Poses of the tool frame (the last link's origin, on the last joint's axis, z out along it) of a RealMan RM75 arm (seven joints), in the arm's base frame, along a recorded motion.
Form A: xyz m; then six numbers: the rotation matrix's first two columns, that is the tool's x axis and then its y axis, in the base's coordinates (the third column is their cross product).
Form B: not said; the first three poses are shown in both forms.
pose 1, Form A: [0.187, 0.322, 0.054, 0.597, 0.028, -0.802, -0.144, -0.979, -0.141]
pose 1, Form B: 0.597, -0.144, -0.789, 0.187; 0.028, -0.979, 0.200, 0.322; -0.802, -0.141, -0.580, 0.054; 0, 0, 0, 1
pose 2, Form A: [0.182, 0.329, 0.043, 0.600, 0.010, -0.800, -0.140, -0.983, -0.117]
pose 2, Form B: 0.600, -0.140, -0.788, 0.182; 0.010, -0.983, 0.182, 0.329; -0.800, -0.117, -0.588, 0.043; 0, 0, 0, 1
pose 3, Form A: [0.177, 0.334, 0.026, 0.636, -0.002, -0.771, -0.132, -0.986, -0.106]
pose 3, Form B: 0.636, -0.132, -0.760, 0.177; -0.002, -0.986, 0.169, 0.334; -0.771, -0.106, -0.627, 0.026; 0, 0, 0, 1
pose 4, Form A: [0.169, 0.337, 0.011, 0.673, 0.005, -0.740, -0.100, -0.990, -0.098]
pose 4, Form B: 0.673, -0.100, -0.733, 0.169; 0.005, -0.990, 0.140, 0.337; -0.740, -0.098, -0.666, 0.011; 0, 0, 0, 1
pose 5, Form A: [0.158, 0.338, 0.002, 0.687, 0.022, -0.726, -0.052, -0.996, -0.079]
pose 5, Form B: 0.687, -0.052, -0.725, 0.158; 0.022, -0.996, 0.092, 0.338; -0.726, -0.079, -0.683, 0.002; 0, 0, 0, 1
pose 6, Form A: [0.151, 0.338, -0.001, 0.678, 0.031, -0.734, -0.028, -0.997, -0.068]
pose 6, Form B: 0.678, -0.028, -0.734, 0.151; 0.031, -0.997, 0.067, 0.338; -0.734, -0.068, -0.675, -0.001; 0, 0, 0, 1
